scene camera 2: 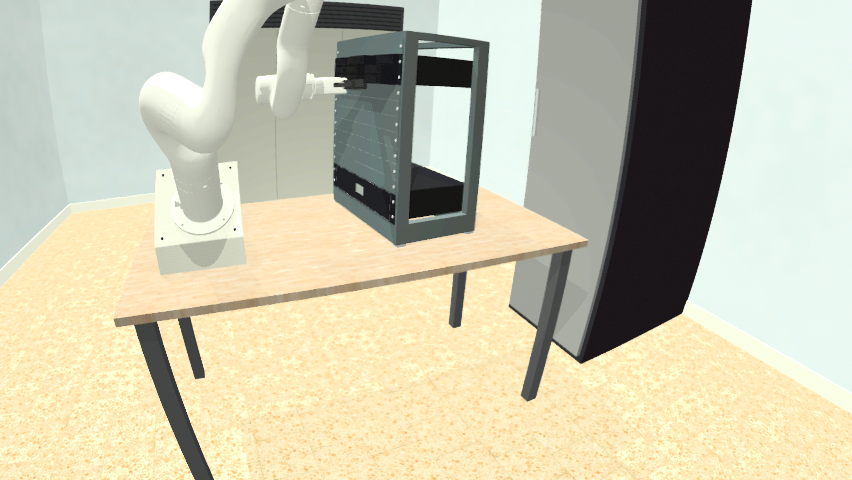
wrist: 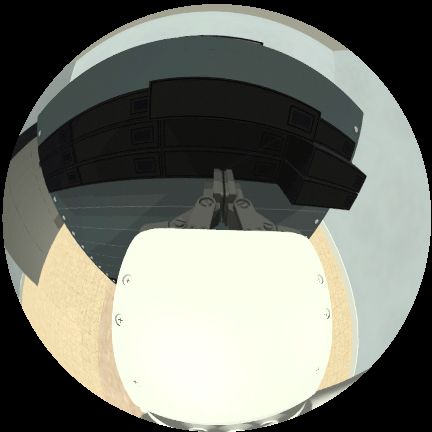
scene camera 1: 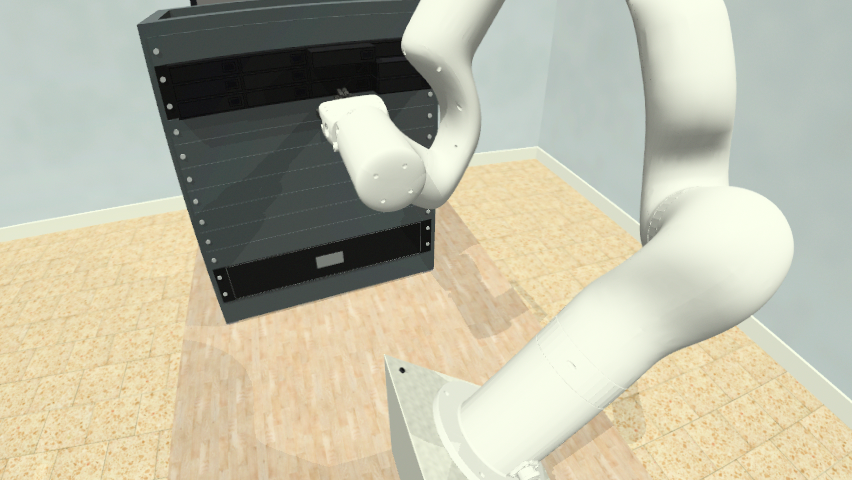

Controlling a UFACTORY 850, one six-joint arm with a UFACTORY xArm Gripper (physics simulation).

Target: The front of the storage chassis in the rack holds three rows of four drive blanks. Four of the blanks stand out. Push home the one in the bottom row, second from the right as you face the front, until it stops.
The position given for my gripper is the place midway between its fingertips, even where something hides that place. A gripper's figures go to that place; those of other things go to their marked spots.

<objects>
My gripper [scene camera 2: 366, 84]: 132 cm from the lens. A rack [scene camera 2: 374, 178] is 132 cm from the lens.
</objects>
